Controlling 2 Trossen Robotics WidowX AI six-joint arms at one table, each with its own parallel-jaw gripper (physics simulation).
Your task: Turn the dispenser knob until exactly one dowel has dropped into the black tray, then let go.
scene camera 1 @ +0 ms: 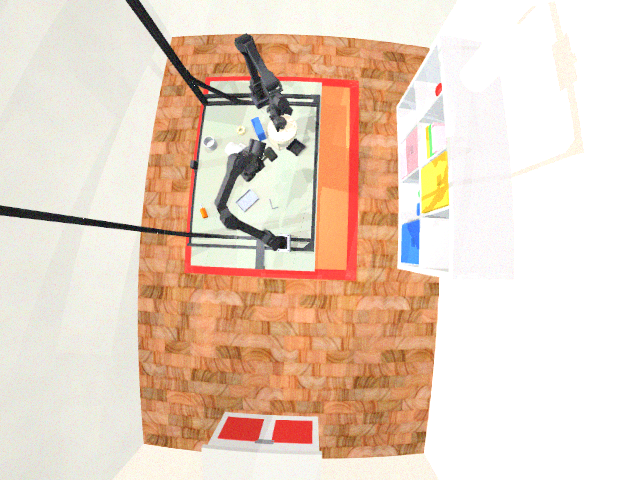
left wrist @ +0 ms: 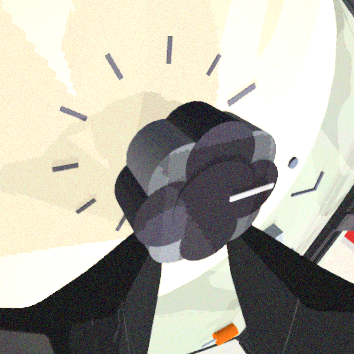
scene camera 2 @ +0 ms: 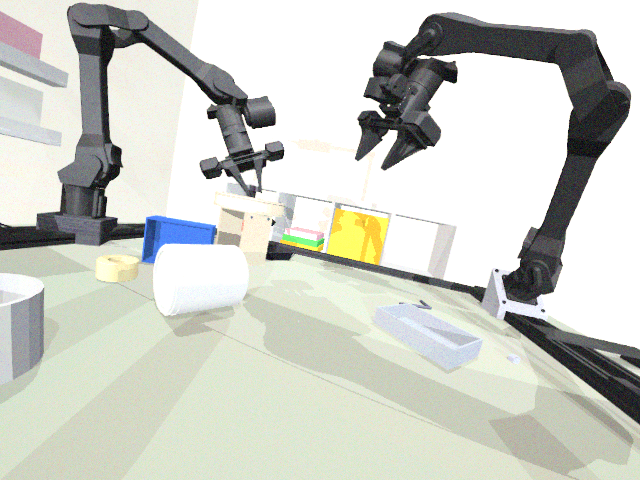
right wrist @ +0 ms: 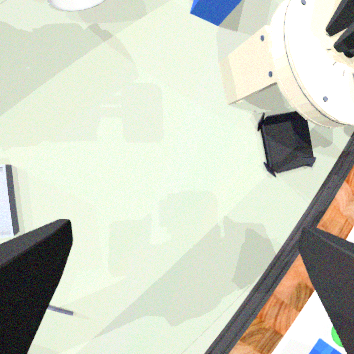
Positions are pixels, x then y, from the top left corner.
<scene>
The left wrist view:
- my left gripper: 193,226
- dispenser: 84,84, touched by my left gripper
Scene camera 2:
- my left gripper: 255,195
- my right gripper: 368,164
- dispenser: 226,200
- white cylinder: 187,277, on the table
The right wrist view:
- my right gripper: 188,234
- dispenser: 305,64
</scene>
